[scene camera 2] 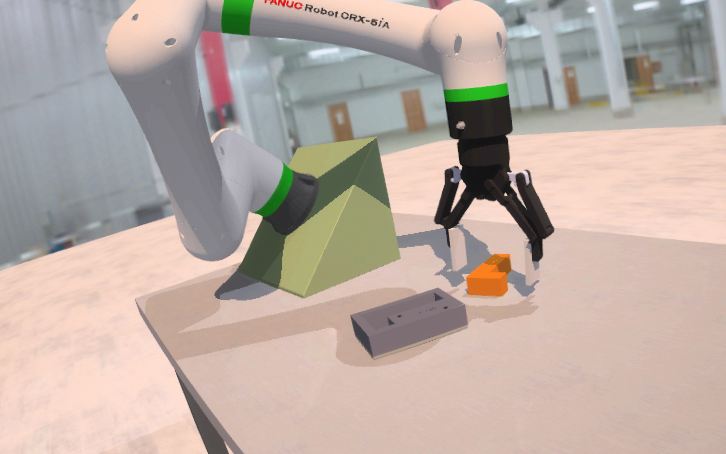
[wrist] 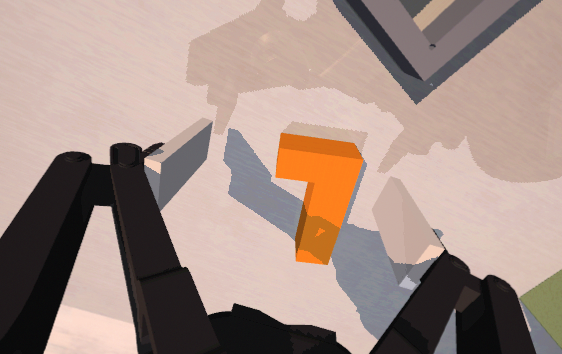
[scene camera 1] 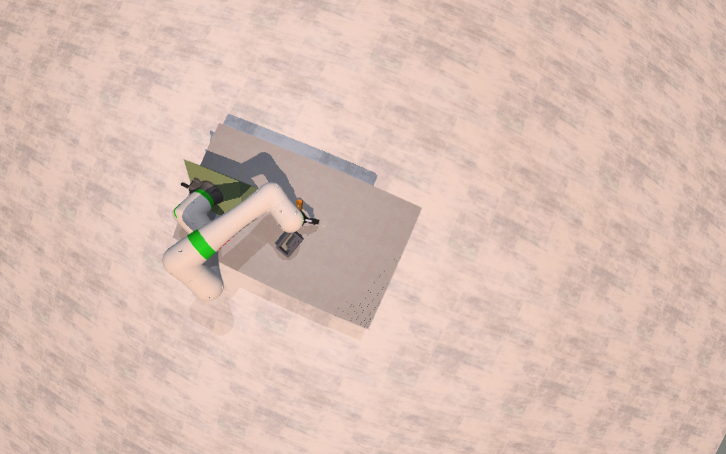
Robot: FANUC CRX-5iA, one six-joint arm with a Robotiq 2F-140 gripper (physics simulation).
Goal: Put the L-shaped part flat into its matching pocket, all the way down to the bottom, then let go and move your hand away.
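Places are measured from the arm's base along level axes (x ahead, y left, z up), in metres.
Where they show: gripper, fingertip midpoint: [scene camera 2: 495,274] [wrist: 296,167]; arm's base at its link origin: [scene camera 2: 297,205] [scene camera 1: 212,191].
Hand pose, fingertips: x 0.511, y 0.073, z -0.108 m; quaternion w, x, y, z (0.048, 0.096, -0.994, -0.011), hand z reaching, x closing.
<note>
Each offset is from my fingertips to the top centre of the thing. Level surfaces: height alone.
The orange L-shaped part {0.029 m back, 0.035 m left, 0.002 m down} [scene camera 1: 299,203] [scene camera 2: 487,284] [wrist: 332,170] lies flat on the table. In the wrist view its short leg points left and its long leg runs down towards the palm. My gripper [scene camera 1: 311,220] [scene camera 2: 494,262] [wrist: 296,167] is open and empty, low over the part, with one light finger pad on each side and a gap to both. In the wrist view the part lies nearer the right pad. The grey block with the pocket {0.013 m back, 0.166 m right, 0.005 m up} [scene camera 1: 295,246] [scene camera 2: 422,334] [wrist: 425,62] sits flat beside the part; its near corner shows at the wrist view's top right.
A green wedge [scene camera 2: 342,246] [wrist: 547,300] stands on the table {0.032 m down} [scene camera 1: 348,267] [scene camera 2: 481,396] and carries the arm's base on its slope. The upper arm [scene camera 1: 240,214] [scene camera 2: 331,26] reaches from there over the table. In scene camera 2 the block stands between the wedge and the table's near side.
</note>
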